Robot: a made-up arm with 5 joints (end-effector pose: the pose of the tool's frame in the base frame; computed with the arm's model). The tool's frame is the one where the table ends. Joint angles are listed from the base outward.
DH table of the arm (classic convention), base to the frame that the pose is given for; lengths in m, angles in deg. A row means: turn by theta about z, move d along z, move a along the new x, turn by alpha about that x. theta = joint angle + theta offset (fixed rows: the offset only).
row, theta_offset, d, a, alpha
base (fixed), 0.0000, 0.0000, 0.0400, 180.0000
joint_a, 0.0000, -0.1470, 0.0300, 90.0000
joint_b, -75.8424, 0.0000, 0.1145, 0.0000
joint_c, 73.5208, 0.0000, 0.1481, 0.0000
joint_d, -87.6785, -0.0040, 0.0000, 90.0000
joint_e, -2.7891, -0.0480, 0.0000, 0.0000
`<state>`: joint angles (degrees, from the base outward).
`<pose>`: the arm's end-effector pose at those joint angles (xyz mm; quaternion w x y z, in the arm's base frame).
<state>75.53 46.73 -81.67 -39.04 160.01</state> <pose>101.4 -253.9 338.5 0.1054 -0.8872 0.4399 0.0911</pose>
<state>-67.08 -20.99 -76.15 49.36 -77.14</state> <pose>53.1 20.8 442.3 0.3579 0.8945 -0.2649 -0.0403</pose>
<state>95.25 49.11 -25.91 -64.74 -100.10</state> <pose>8.0 -304.9 177.6 0.0647 -0.0607 0.9099 0.4053</pose>
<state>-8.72 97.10 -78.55 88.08 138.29</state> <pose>302.7 36.2 18.1 0.3040 0.1293 0.0648 0.9416</pose>
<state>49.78 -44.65 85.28 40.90 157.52</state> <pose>98.4 -75.3 106.4 0.6074 -0.0722 0.0157 0.7909</pose>
